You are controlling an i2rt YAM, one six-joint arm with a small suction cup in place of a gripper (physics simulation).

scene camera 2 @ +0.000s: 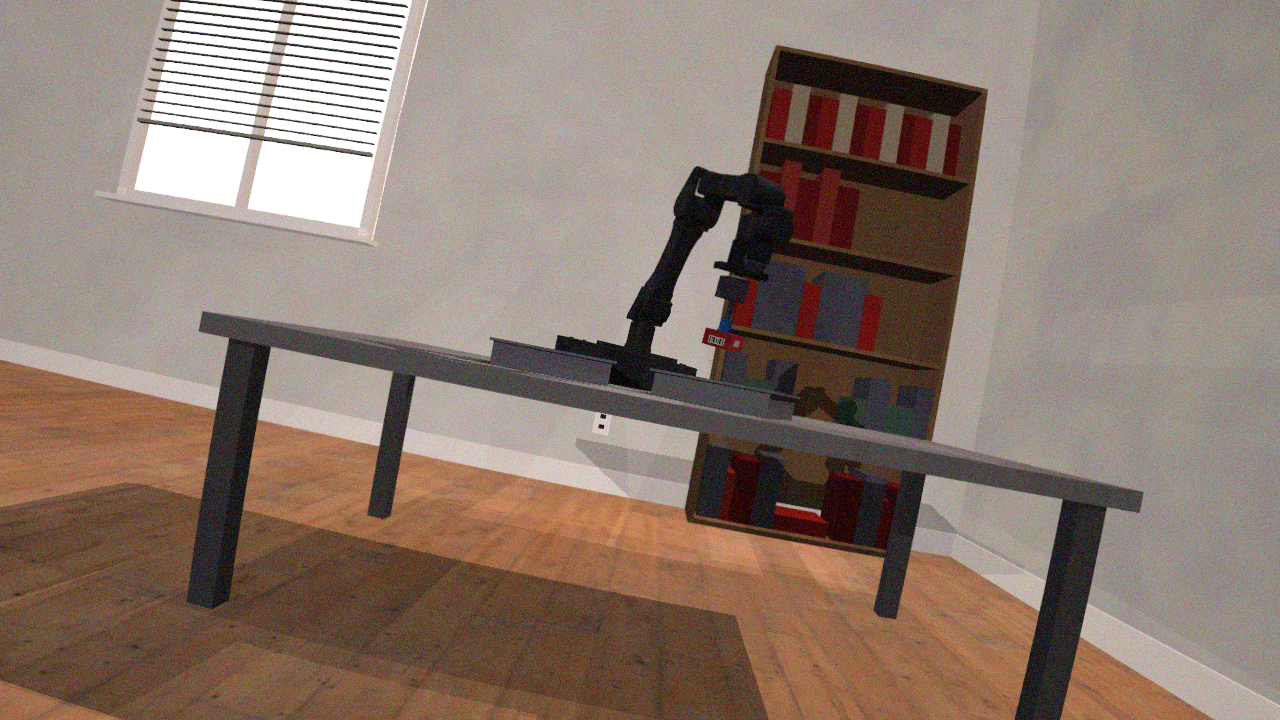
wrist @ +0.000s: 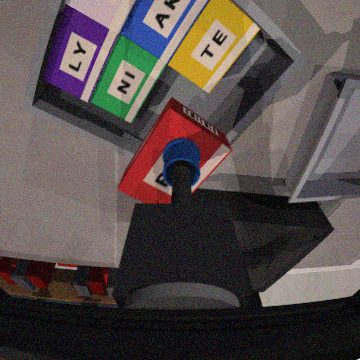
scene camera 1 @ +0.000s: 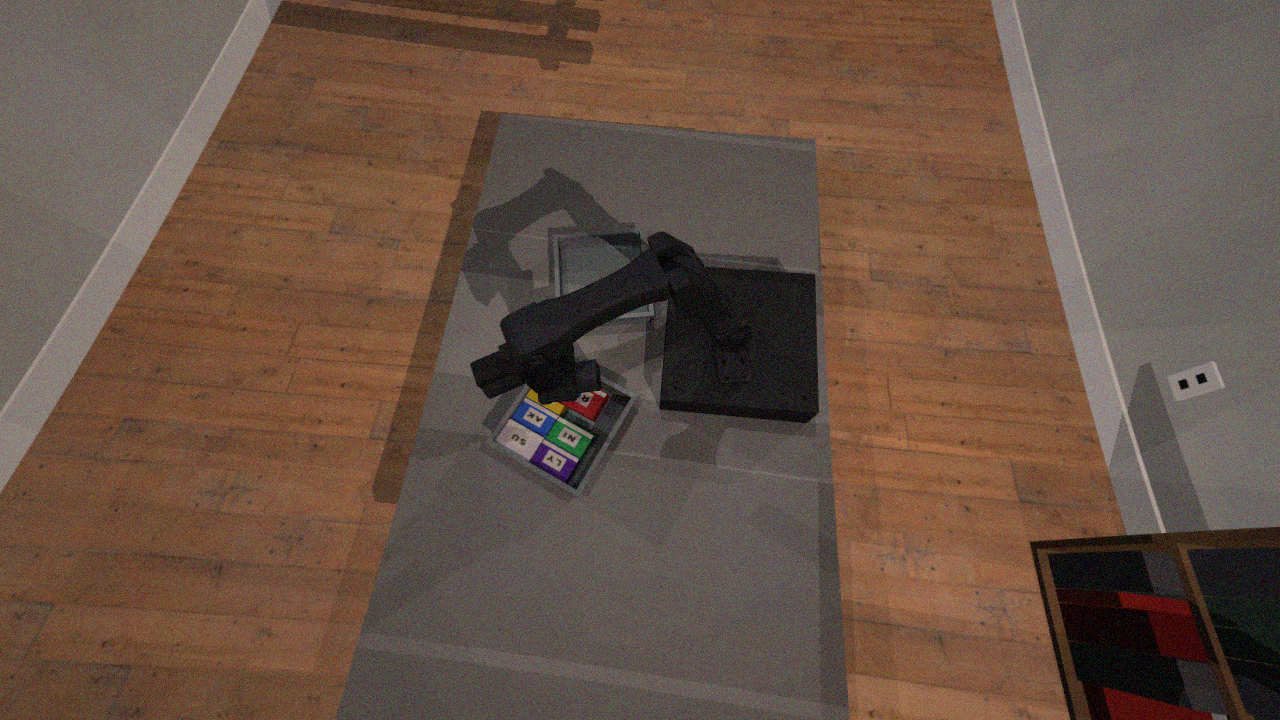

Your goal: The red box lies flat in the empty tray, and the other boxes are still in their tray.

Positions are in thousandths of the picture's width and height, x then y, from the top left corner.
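You'd find my suction cup in the wrist view (501, 412), and it's there in scene camera 1 (452, 524) and scene camera 2 (567, 452) too. There's also a tray, which I can see in scene camera 1 (454, 360), in scene camera 2 (396, 491) and in the wrist view (882, 479).
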